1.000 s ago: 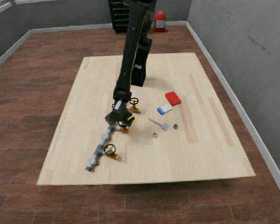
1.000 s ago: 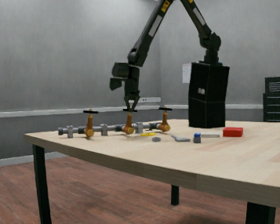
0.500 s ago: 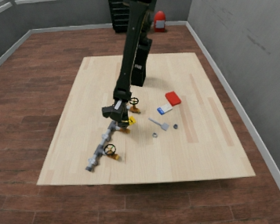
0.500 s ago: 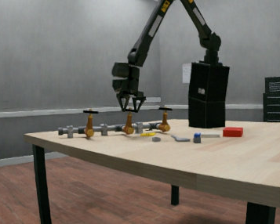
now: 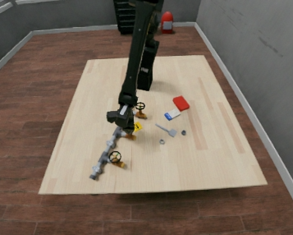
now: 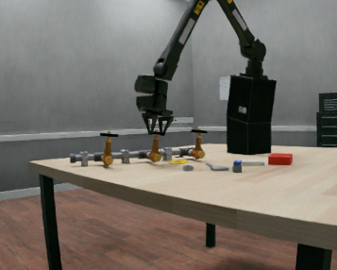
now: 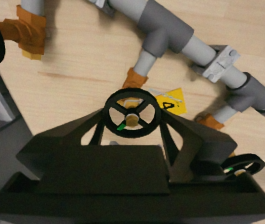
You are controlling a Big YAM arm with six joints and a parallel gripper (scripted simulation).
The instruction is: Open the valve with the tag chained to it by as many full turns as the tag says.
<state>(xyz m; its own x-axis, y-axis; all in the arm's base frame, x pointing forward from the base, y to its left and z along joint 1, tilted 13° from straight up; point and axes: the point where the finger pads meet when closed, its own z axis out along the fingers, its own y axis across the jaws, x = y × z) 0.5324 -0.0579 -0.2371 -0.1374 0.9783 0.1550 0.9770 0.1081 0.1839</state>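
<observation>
The yellow tag lies 120 mm below my hand, 90 mm behind it and 30 mm to the left of it. Round my hand: blue-and-white block 300 mm to the left, 180 mm behind, 110 mm below; then grey flat tool 250 mm to the left, 110 mm below, 50 mm behind; then grey part 360 mm to the left, 110 mm below, 30 mm behind.
</observation>
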